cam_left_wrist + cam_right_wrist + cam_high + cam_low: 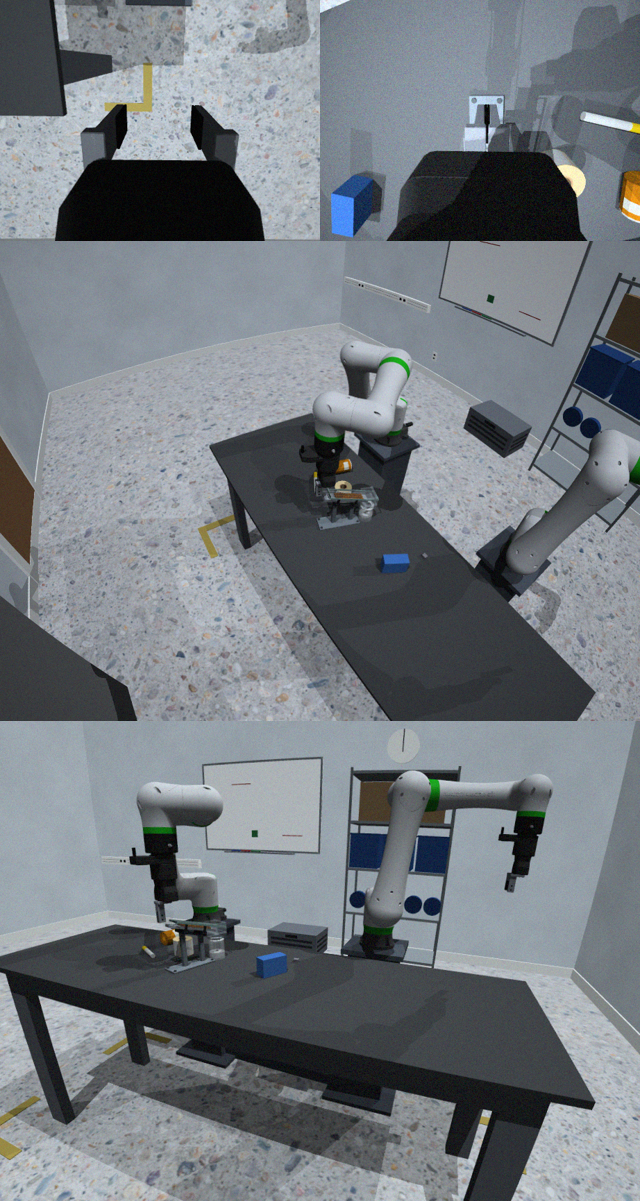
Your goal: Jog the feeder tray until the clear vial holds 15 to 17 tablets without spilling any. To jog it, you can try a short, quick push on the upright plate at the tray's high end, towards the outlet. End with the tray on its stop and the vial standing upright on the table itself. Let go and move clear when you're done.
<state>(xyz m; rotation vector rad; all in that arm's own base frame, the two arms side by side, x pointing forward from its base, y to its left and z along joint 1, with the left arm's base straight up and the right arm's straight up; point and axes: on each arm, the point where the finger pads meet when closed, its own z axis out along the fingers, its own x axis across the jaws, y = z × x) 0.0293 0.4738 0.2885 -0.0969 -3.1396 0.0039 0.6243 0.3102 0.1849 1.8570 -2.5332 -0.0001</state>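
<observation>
The clear feeder tray lies 9 cm behind my right hand, 3 cm to the left of it and 4 cm below it. Also, from my right hand: blue block 14 cm behind, 31 cm to the left, 15 cm below; then white-yellow marker 12 cm behind, 21 cm to the right, 18 cm below; then cream roll 17 cm behind, 8 cm to the right, 15 cm below.
</observation>
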